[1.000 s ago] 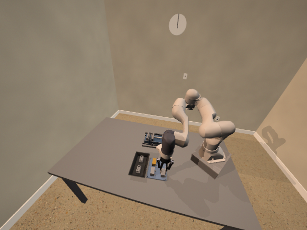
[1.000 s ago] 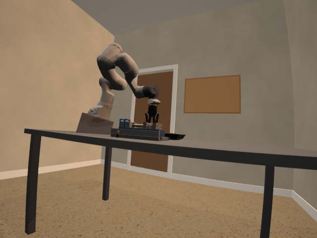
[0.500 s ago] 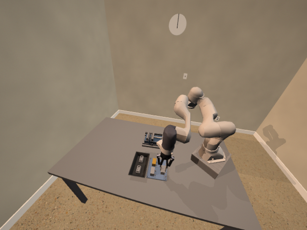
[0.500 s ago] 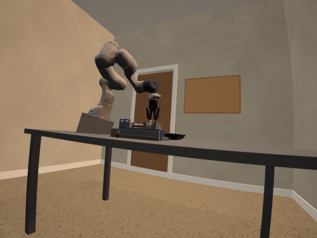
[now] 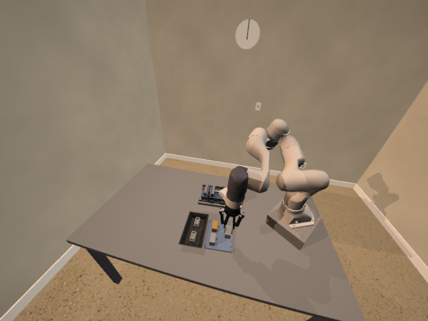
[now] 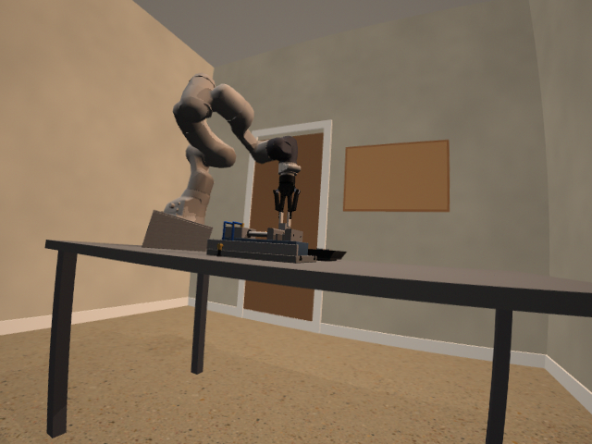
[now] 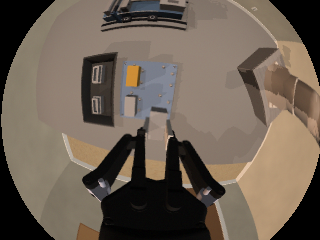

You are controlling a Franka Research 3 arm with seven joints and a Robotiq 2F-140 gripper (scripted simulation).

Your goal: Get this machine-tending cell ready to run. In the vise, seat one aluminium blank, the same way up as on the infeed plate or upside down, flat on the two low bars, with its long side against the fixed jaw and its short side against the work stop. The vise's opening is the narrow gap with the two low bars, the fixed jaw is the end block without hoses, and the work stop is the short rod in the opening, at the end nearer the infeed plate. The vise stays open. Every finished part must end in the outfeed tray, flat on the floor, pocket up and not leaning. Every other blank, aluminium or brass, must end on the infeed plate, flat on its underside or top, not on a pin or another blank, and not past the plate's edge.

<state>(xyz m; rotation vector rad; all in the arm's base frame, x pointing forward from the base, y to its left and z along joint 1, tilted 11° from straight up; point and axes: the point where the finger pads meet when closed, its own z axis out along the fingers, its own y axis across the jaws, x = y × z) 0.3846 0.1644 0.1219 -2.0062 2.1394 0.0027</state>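
My gripper is now 37 cm to the left of the vise, 13 cm above it and 9 cm short of it. Also, from my hand: brass blank 14 cm below, 10 cm to the right, 8 cm ahead.
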